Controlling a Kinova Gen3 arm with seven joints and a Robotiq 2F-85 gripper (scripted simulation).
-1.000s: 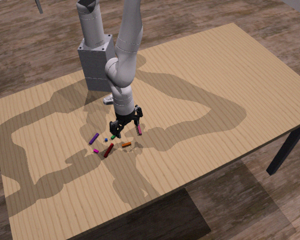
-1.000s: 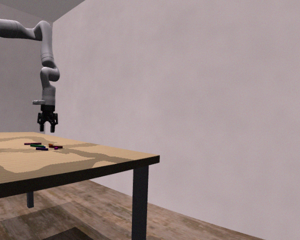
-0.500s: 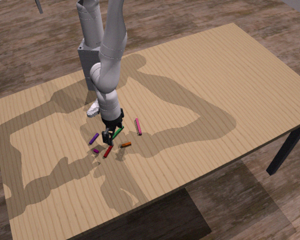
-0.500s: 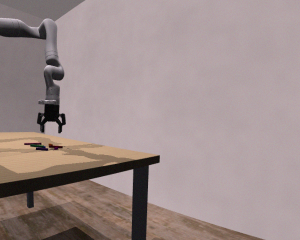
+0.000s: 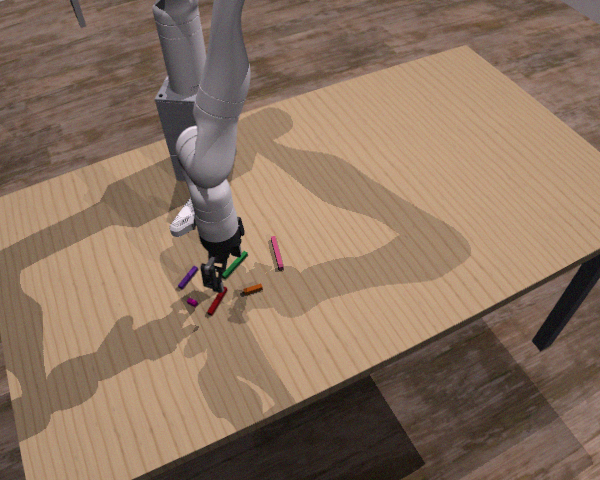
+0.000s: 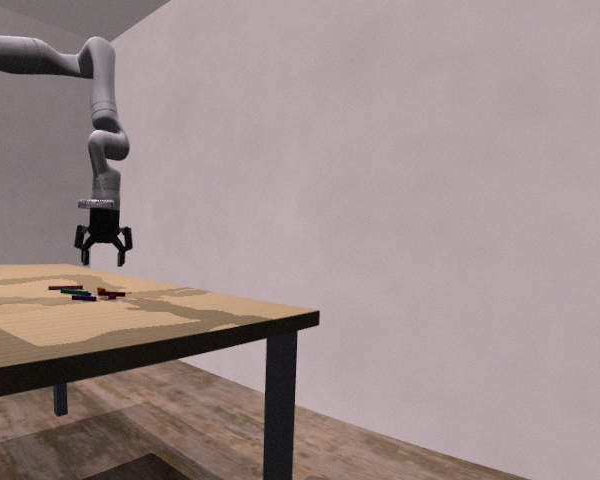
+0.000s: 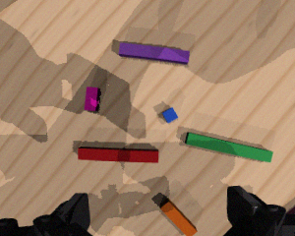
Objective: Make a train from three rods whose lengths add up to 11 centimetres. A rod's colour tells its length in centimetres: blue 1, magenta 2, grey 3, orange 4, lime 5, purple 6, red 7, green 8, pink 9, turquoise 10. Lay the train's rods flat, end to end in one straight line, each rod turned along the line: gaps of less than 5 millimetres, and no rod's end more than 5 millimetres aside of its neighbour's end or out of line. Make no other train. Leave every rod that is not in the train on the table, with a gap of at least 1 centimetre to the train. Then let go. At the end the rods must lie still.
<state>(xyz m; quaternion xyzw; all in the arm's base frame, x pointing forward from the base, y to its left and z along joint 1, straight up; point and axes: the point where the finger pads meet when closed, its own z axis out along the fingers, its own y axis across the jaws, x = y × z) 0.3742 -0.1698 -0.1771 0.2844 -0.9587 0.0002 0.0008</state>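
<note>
Right now the blue rod is 70 mm below my hand, 50 mm behind it and 20 mm to the right of it. The rest, counted from my hand: orange rod (70 mm below, 40 mm to the left, 20 mm ahead); red rod (70 mm below, 40 mm to the right); green rod (70 mm below, 50 mm behind, 40 mm to the left).
</note>
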